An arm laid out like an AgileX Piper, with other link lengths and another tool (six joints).
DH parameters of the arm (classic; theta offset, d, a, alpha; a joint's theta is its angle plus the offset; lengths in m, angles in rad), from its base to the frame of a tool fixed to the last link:
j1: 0 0.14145 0 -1.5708
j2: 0.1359 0 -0.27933 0
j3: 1.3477 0 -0.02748 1.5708
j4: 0 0.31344 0 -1.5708
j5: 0 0 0 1.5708
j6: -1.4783 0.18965 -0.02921 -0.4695
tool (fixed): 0 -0.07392 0 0
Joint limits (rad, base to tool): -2.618..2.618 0..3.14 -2.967..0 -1.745..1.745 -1.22..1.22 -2.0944..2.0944
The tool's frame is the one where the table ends.
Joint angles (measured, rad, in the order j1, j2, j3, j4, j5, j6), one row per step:
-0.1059, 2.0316, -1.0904, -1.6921, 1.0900, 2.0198
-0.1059, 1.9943, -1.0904, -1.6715, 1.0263, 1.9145
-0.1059, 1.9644, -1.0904, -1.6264, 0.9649, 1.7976
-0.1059, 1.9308, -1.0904, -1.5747, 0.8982, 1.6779
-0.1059, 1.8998, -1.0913, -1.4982, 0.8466, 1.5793
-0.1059, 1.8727, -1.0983, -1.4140, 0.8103, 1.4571
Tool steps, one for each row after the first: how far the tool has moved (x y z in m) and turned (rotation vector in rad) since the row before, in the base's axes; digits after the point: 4 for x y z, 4 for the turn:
0.0046, 0.0049, 0.0072, 0.0248, 0.0587, 0.0586
0.0025, 0.0049, 0.0025, 0.0331, 0.0696, 0.0505
0.0023, 0.0063, 0.0042, 0.0368, 0.0609, 0.0595
-0.0002, 0.0049, 0.0043, 0.0502, 0.0367, 0.0313
0.0001, 0.0048, 0.0048, 0.0364, 0.0476, 0.0343

